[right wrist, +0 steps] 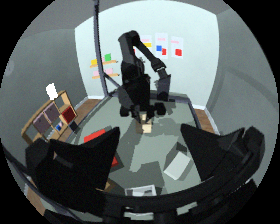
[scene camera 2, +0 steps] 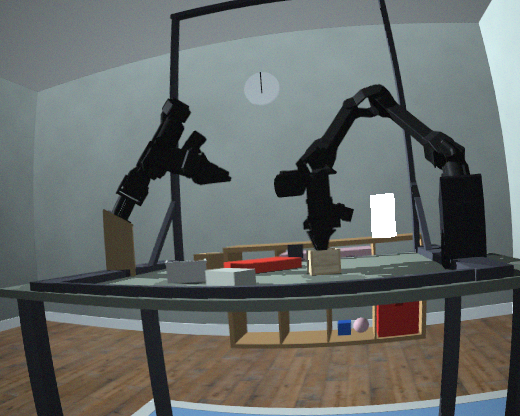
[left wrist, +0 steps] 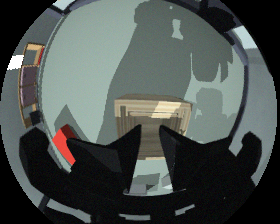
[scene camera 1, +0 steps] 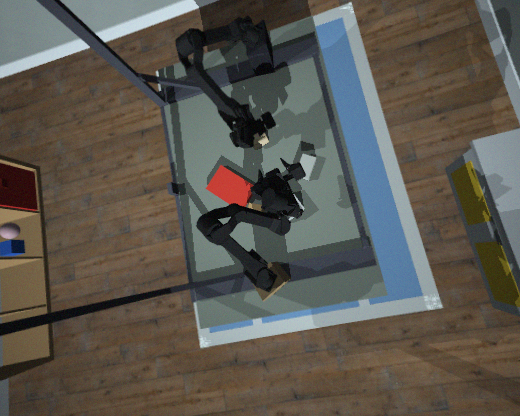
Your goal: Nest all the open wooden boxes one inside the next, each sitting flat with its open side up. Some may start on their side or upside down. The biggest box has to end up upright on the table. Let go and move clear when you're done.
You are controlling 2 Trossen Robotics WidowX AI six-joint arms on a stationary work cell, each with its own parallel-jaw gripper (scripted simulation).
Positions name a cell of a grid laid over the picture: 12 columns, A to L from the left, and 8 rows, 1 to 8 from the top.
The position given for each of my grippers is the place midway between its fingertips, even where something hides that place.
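Scene camera 1 shows a flat red box (scene camera 1: F4) and my right gripper (scene camera 1: G4). Visible in scene camera 2: my right gripper (scene camera 2: F4), my left gripper (scene camera 2: H5) and a white block (scene camera 2: F6). The left wrist view shows my left gripper (left wrist: G5); the right wrist view shows my right gripper (right wrist: G5).
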